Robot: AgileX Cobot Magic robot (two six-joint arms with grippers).
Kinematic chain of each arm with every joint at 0, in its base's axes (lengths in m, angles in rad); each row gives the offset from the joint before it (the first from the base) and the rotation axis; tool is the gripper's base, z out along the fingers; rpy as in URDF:
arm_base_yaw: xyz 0 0 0.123 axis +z
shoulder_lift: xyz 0 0 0 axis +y
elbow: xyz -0.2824 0 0.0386 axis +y
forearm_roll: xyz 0.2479 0 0.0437 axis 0.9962 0 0.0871
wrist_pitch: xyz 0 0 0 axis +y
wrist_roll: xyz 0.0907 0 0.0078 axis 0.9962 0 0.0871
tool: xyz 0 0 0 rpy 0 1.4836 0
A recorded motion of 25 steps. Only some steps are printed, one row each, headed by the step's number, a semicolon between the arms.
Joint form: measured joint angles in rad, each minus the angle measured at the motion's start. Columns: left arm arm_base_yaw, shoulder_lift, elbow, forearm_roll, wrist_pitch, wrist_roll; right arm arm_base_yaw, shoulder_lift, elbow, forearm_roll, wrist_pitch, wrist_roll.
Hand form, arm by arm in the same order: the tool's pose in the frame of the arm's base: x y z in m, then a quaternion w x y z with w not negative. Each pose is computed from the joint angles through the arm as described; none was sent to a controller.
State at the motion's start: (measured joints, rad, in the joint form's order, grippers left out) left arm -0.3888 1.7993 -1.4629 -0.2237 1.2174 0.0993; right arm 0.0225 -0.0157 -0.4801 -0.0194 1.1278 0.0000
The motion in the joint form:
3: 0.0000 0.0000 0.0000 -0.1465 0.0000 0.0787; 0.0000 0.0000 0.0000 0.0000 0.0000 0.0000
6: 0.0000 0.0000 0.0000 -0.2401 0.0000 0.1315; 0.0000 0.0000 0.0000 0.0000 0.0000 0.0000
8: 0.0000 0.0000 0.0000 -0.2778 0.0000 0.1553; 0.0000 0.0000 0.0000 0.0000 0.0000 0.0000
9: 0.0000 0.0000 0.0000 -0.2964 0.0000 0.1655; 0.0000 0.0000 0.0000 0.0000 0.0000 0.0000
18: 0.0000 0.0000 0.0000 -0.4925 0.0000 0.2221; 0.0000 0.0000 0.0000 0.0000 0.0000 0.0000
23: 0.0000 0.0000 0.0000 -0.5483 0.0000 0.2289; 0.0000 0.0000 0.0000 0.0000 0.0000 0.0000
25: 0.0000 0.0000 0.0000 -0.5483 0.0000 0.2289; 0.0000 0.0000 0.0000 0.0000 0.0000 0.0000
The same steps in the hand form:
3: 0.3221 -0.1654 0.2638 0.03241 0.22204 0.95770 -0.18016; -0.0079 -0.0018 0.2663 0.49084 -0.00912 0.87119 -0.00415
6: 0.3201 -0.1724 0.2669 0.03320 0.23135 0.94644 -0.22279; -0.0079 -0.0018 0.2663 0.49084 -0.00912 0.87119 -0.00415
8: 0.3193 -0.1752 0.2684 0.03444 0.23602 0.94106 -0.23980; -0.0079 -0.0018 0.2663 0.49084 -0.00912 0.87119 -0.00415
9: 0.3190 -0.1766 0.2691 0.03501 0.23754 0.93848 -0.24819; -0.0079 -0.0018 0.2663 0.49084 -0.00912 0.87119 -0.00415
18: 0.3160 -0.1901 0.2785 0.03746 0.22767 0.91311 -0.33616; -0.0079 -0.0018 0.2663 0.49084 -0.00912 0.87119 -0.00415
23: 0.3154 -0.1936 0.2817 0.03733 0.21999 0.90555 -0.36082; -0.0079 -0.0018 0.2663 0.49084 -0.00912 0.87119 -0.00415
25: 0.3154 -0.1936 0.2817 0.03733 0.21999 0.90555 -0.36082; -0.0079 -0.0018 0.2663 0.49084 -0.00912 0.87119 -0.00415

